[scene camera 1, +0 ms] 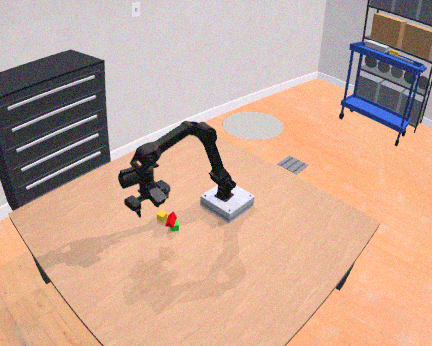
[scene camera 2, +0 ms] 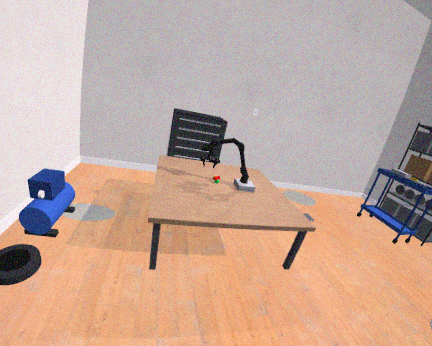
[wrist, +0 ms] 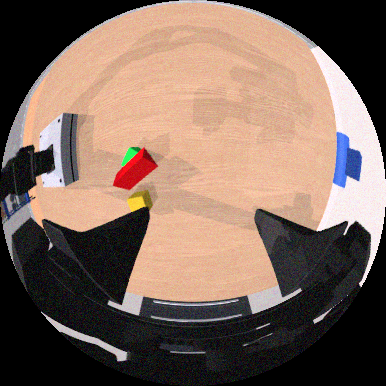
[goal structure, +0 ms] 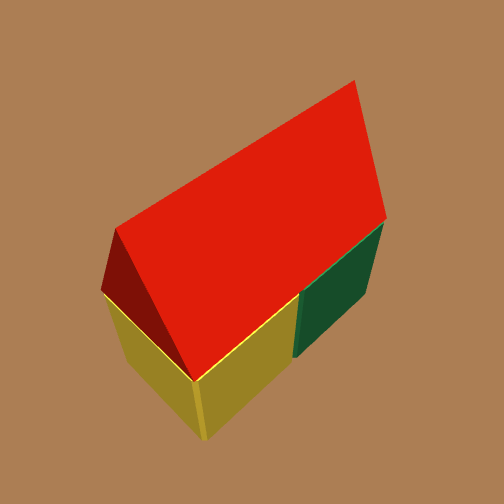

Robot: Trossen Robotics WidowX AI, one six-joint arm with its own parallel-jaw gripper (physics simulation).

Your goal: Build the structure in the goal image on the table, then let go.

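Pixels of known places: gripper, between the fingertips: (scene camera 1: 148, 212) (scene camera 2: 208, 167) (wrist: 204, 213); arm's base, origin of its link: (scene camera 1: 224, 195) (scene camera 2: 243, 182) (wrist: 49, 159).
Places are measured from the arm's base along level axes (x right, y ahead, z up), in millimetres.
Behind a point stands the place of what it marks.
A red block (scene camera 1: 171, 219) {x 74, y 266, z 0 mm} (scene camera 2: 216, 177) {x 71, y 267, z -3 mm} (wrist: 134, 171) {x 85, y 266, z -4 mm} is longer than the other two and looks tilted. It rests on or against a green block (scene camera 1: 174, 227) {x 59, y 267, z -35 mm} (scene camera 2: 216, 181) {x 56, y 264, z -39 mm} (wrist: 130, 155) {x 61, y 254, z -23 mm}, which it partly covers in the wrist view; their exact contact is unclear. A small yellow block (scene camera 1: 161, 216) {x 137, y 258, z -25 mm} (wrist: 138, 201) {x 138, y 251, z -23 mm} sits on the table (scene camera 1: 280, 250) {x -348, y 96, z -56 mm} (scene camera 2: 200, 212) {x -467, y 561, z -56 mm} (wrist: 200, 260) {x 338, y 345, z -56 mm} close to the red block, apart from it in the wrist view. My gripper (scene camera 1: 149, 208) {x 114, y 354, z 73 mm} (scene camera 2: 210, 165) {x 114, y 354, z 73 mm} (wrist: 204, 213) {x 114, y 354, z 73 mm} is open and empty, above the table, off to the yellow block's side.
The arm's pale base (scene camera 1: 227, 204) {x -46, y 41, z 0 mm} (scene camera 2: 244, 185) {x -71, y 24, z -4 mm} (wrist: 56, 150) {x -6, y 55, z -1 mm} stands on the table near the blocks. A dark drawer cabinet (scene camera 1: 55, 125) (scene camera 2: 197, 131) stands beyond the table edge. A blue cart (scene camera 1: 375, 113) and a blue compressor (scene camera 2: 47, 207) stand on the floor away from the table.
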